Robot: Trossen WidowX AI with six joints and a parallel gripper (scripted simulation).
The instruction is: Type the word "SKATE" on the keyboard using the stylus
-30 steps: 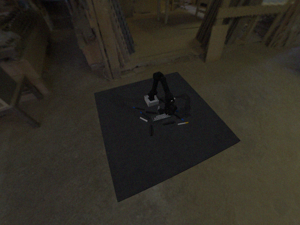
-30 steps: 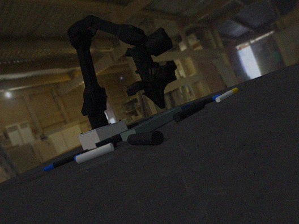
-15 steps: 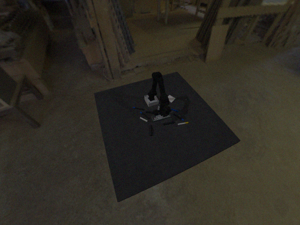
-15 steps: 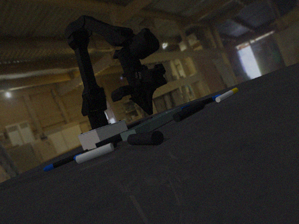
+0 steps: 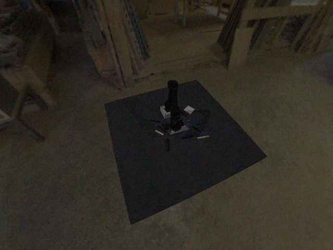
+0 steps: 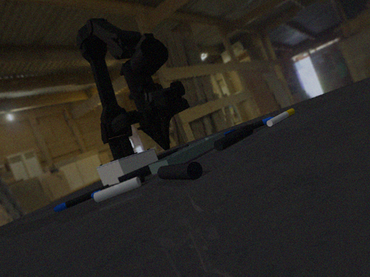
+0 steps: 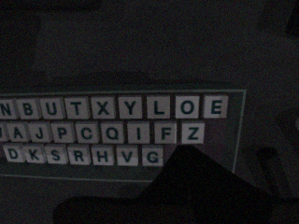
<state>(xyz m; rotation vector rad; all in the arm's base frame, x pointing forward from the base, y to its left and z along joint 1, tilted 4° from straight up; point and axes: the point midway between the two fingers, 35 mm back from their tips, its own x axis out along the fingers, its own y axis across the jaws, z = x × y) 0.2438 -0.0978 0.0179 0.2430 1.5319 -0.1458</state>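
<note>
Now: gripper tip 24 cm to the right of the blue stylus, 4 cm above it and 1 cm past it. The rest, counted from my gripper tip: white pad (34 cm to the left, 16 cm behind, 4 cm below); yellow-tipped marker (23 cm to the left, 22 cm ahead, 4 cm below).
</note>
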